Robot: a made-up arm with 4 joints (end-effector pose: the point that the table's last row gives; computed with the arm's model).
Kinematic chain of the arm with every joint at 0, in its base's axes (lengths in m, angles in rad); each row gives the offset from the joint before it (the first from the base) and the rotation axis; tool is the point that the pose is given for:
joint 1: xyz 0 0 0.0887 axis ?
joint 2: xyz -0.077 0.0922 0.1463 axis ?
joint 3: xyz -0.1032 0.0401 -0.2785 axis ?
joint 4: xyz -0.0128 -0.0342 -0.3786 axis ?
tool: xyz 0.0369 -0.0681 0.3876
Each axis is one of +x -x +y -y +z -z.
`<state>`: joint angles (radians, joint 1 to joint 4).
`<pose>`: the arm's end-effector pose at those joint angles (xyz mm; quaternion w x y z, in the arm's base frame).
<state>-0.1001 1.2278 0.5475 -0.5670</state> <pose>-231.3 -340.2 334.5 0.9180 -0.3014 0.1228 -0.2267</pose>
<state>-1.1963 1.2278 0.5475 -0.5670</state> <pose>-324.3 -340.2 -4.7 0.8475 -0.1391 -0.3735 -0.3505</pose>
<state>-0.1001 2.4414 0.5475 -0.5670</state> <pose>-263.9 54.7 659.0 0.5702 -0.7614 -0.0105 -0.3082</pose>
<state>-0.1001 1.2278 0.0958 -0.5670</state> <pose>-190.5 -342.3 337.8 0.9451 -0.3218 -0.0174 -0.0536</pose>
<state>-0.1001 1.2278 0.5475 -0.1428</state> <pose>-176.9 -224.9 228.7 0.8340 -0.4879 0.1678 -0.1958</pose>
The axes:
joint 1: +y
joint 2: -x
joint 3: +y
joint 4: -x

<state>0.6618 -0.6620 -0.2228 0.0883</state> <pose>-172.6 230.1 127.0 0.9351 0.2527 0.2119 -0.1299</pose>
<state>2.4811 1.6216 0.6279 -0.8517</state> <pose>513.7 -324.3 -143.5 0.1900 -0.3918 0.8667 0.2433</pose>
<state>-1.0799 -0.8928 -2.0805 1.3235</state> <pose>-297.0 439.0 245.3 0.2261 0.3041 -0.5843 -0.7176</pose>
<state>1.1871 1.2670 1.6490 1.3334</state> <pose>-418.6 -70.3 354.0 0.2600 0.5287 -0.7098 -0.3861</pose>
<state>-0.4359 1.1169 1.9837 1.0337</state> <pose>-173.0 -0.7 -253.7 0.4348 -0.4624 0.7603 -0.1381</pose>
